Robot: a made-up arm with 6 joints. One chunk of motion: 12 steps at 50 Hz.
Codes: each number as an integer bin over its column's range. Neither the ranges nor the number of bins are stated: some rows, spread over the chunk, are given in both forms.
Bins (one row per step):
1: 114 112 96 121 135 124
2: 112 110 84 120 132 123
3: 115 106 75 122 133 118
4: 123 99 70 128 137 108
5: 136 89 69 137 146 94
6: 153 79 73 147 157 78
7: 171 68 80 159 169 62
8: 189 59 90 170 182 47
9: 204 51 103 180 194 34
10: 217 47 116 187 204 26
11: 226 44 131 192 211 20
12: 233 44 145 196 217 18
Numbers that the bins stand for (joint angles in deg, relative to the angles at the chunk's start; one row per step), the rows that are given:
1: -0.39 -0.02 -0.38 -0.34 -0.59 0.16
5: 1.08 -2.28 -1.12 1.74 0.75 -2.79
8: 4.62 -5.22 -0.54 6.01 5.13 -7.40
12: 7.56 -6.70 0.98 9.38 9.39 -10.25
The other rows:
2: -0.53 -0.21 -0.71 -0.47 -0.96 0.06
3: -0.33 -0.61 -0.96 -0.21 -0.84 -0.43
4: 0.21 -1.29 -1.09 0.57 -0.35 -1.41
6: 2.21 -3.26 -1.01 3.03 2.09 -4.36
7: 3.42 -4.34 -0.82 4.59 3.55 -5.93
9: 5.62 -6.01 -0.18 7.31 6.59 -8.68
10: 6.49 -6.40 0.18 8.22 7.81 -9.47
11: 7.09 -6.70 0.59 8.86 8.66 -10.06

